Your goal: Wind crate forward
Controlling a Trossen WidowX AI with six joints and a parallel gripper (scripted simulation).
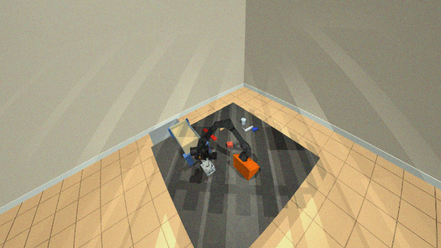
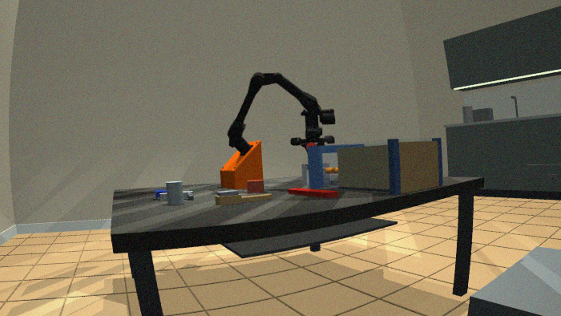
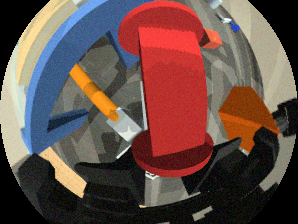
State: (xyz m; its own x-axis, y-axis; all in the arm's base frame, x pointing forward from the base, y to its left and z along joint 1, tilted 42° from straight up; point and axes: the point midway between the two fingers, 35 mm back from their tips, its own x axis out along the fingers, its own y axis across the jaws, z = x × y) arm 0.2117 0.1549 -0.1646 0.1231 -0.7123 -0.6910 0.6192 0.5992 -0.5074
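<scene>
Right now my gripper tip is 6 cm past the grey winch, 2 cm to the right of it and 7 cm above it. From my gripper tip the other things lie so: wooden-handled tool 31 cm ahead, 44 cm to the right, 8 cm below; then clear-panelled cubby 36 cm ahead, 4 cm to the left, 1 cm above; then flat red bar 33 cm ahead, 21 cm to the right, 10 cm below.
</scene>
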